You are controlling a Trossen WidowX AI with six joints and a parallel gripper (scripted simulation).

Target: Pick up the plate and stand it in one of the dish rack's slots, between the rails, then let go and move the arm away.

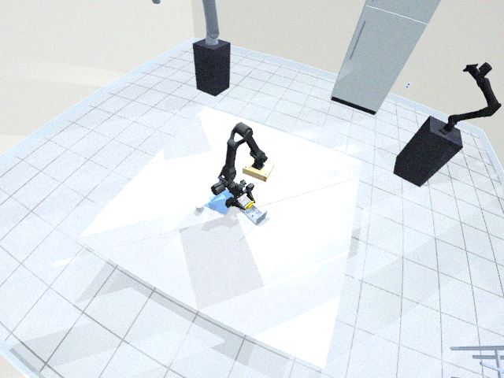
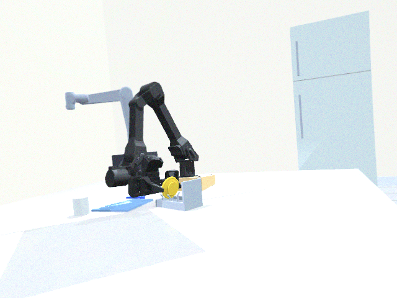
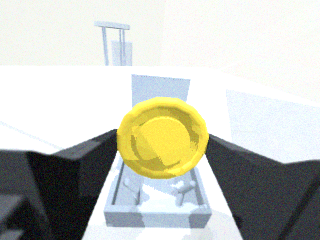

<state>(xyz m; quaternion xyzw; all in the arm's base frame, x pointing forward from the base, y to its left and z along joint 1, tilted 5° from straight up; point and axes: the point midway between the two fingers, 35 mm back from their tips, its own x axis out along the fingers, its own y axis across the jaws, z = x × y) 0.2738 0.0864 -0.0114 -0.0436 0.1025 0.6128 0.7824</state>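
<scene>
Now: the yellow plate 10 mm to the right of my gripper tip. Also, from my gripper tip: white cup 230 mm to the right, 140 mm ahead, 30 mm below; then blue utensil 210 mm to the right, 70 mm behind, 50 mm below; then grey dish rack 30 mm below, 20 mm to the left.
</scene>
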